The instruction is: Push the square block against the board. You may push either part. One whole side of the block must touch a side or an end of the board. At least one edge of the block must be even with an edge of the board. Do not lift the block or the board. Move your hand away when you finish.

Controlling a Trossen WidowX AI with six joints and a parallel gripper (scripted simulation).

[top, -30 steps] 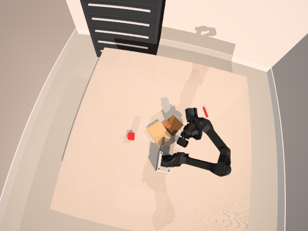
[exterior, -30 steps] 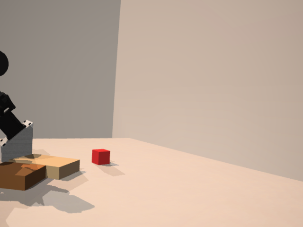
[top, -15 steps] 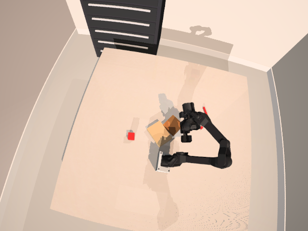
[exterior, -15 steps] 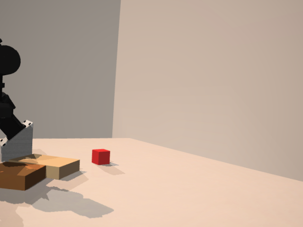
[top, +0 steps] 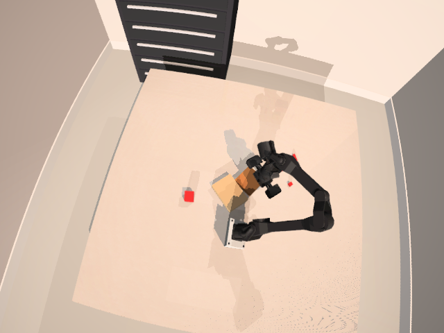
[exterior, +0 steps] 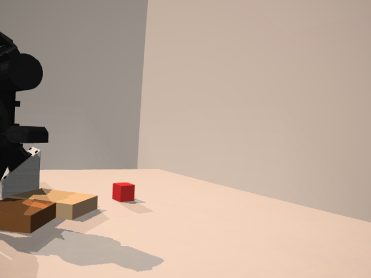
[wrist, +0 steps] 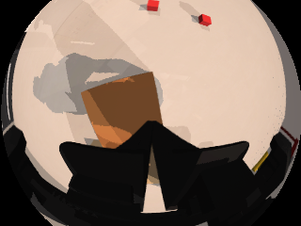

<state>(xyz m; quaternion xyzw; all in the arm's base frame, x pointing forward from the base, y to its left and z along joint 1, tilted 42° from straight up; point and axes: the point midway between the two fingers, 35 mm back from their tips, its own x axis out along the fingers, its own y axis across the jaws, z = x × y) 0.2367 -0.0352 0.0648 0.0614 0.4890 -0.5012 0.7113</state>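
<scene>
Right now my gripper tip is 20 mm short of the square block, 30 mm to the right of it and 60 mm above it. From my gripper tip the other things lie so: thin red stick 160 mm ahead, 200 mm to the right, 60 mm below; red cube 100 mm behind, 300 mm to the left, 50 mm below; board 60 mm behind, 120 mm to the left, 60 mm below.
</scene>
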